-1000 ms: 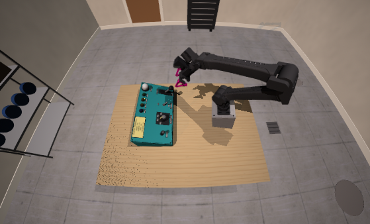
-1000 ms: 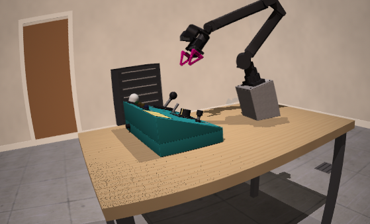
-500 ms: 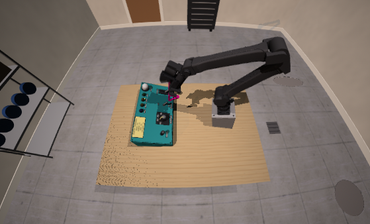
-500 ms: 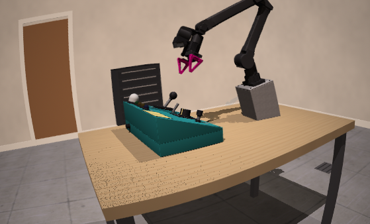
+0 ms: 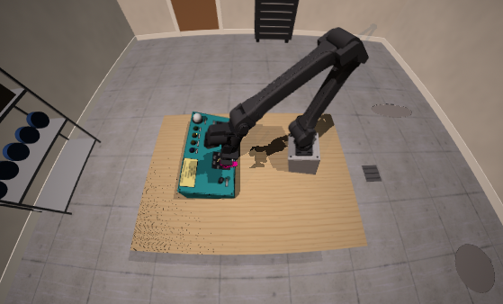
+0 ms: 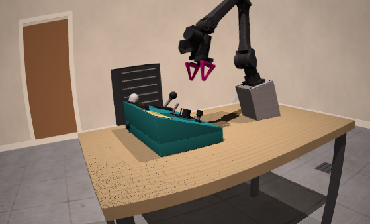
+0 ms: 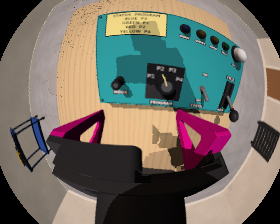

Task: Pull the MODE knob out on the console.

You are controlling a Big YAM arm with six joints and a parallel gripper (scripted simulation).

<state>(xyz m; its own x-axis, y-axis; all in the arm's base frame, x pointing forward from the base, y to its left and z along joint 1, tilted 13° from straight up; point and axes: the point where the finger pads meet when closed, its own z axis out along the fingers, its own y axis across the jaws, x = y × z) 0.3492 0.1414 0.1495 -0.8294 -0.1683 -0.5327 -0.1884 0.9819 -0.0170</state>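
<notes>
My gripper is now 140 mm above the small black knob, 70 mm to the right of it and 30 mm short of it. The rest, counted from my hand: black rotary selector: 140 mm below, 60 mm ahead, 50 mm to the right; teal console: 160 mm below, 110 mm to the right, 90 mm ahead; black ball lever: 290 mm to the right, 130 mm below, 50 mm ahead.
</notes>
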